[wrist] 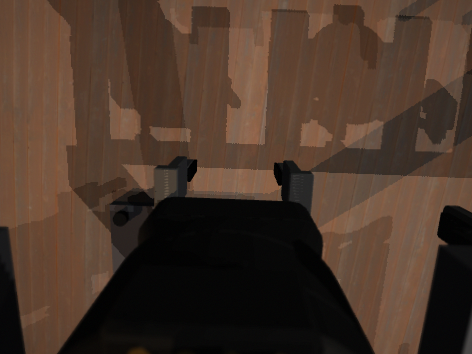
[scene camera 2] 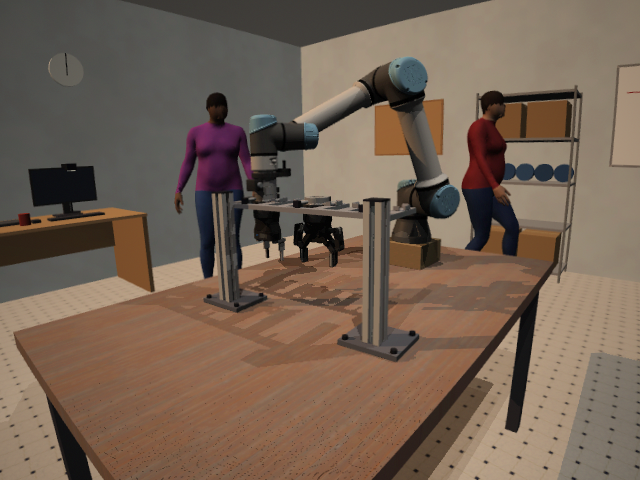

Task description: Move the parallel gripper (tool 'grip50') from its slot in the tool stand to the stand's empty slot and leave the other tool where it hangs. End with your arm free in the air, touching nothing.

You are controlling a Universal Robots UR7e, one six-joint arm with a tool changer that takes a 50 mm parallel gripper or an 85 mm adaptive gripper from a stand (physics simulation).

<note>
I see an adaptive gripper, a parallel gripper and a tool stand.
</note>
